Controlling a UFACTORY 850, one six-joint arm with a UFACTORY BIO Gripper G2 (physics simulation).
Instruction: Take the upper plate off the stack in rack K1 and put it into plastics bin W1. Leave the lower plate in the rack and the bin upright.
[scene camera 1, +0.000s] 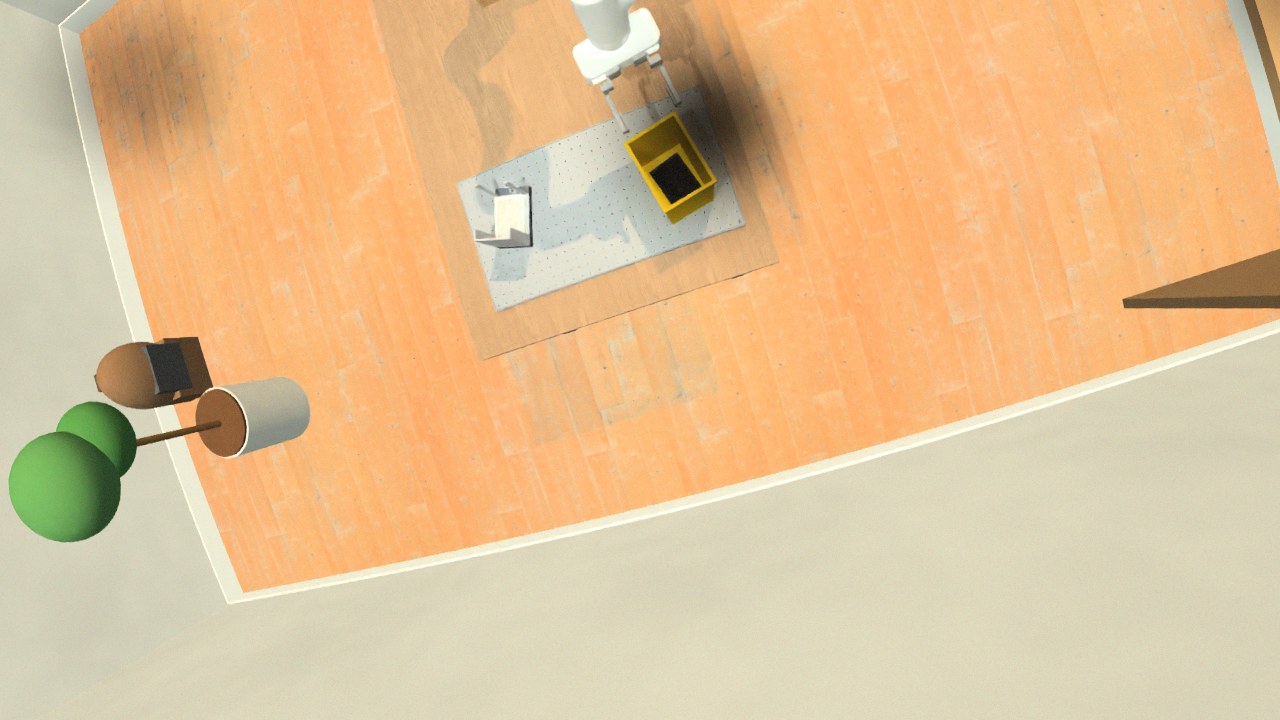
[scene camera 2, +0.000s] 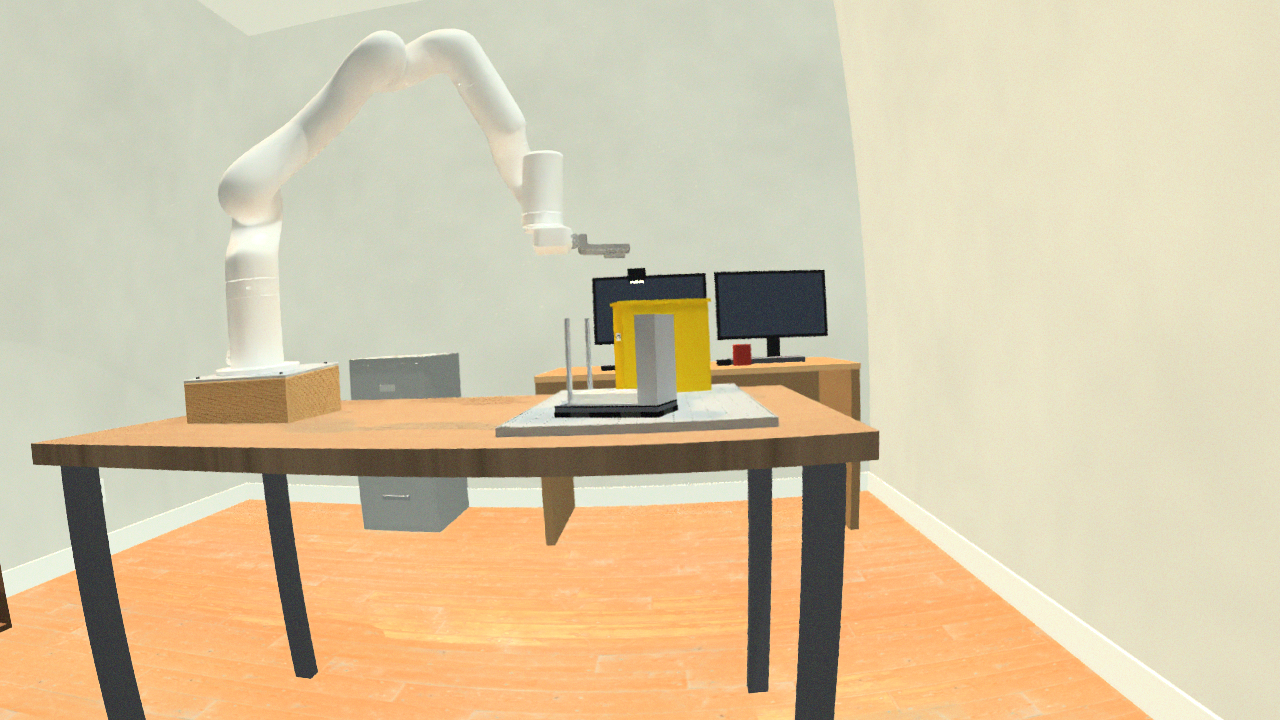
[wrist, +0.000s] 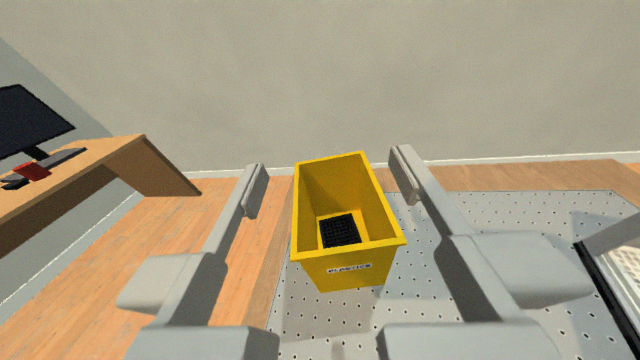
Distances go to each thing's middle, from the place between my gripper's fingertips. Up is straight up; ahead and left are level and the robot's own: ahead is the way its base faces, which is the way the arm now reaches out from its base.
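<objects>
So you can picture it, my gripper is 19 cm above the yellow bin W1 (scene camera 2: 691, 322), 6 cm short of it and 1 cm to the right of it. There's a pale plate (scene camera 1: 510, 211) that's just a hair ahead of my hand, well to the right of it and well below it. And the black plate (scene camera 1: 673, 177) is 27 cm below my hand, 6 cm ahead of it and 1 cm to the left of it.
</objects>
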